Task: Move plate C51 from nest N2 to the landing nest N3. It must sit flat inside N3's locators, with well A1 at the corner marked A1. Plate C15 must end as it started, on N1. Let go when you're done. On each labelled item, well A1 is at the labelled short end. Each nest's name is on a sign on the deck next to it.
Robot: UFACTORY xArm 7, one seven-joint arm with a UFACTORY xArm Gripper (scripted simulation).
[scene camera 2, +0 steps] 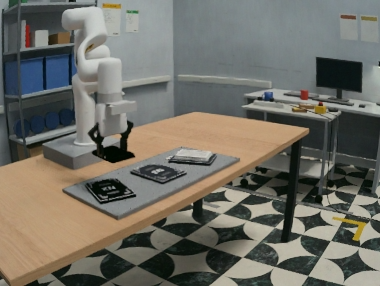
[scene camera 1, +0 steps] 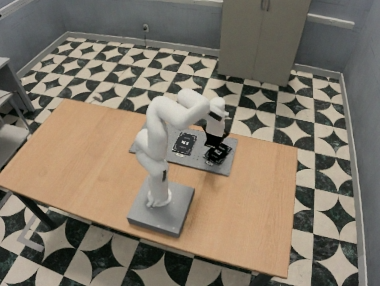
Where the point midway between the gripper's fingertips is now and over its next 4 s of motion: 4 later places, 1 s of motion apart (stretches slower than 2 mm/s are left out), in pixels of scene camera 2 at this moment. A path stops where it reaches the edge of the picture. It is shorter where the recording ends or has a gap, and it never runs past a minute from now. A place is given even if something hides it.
My gripper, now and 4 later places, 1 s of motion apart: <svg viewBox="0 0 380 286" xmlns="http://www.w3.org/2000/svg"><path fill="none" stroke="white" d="M113 153L143 144L156 143L156 155L157 165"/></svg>
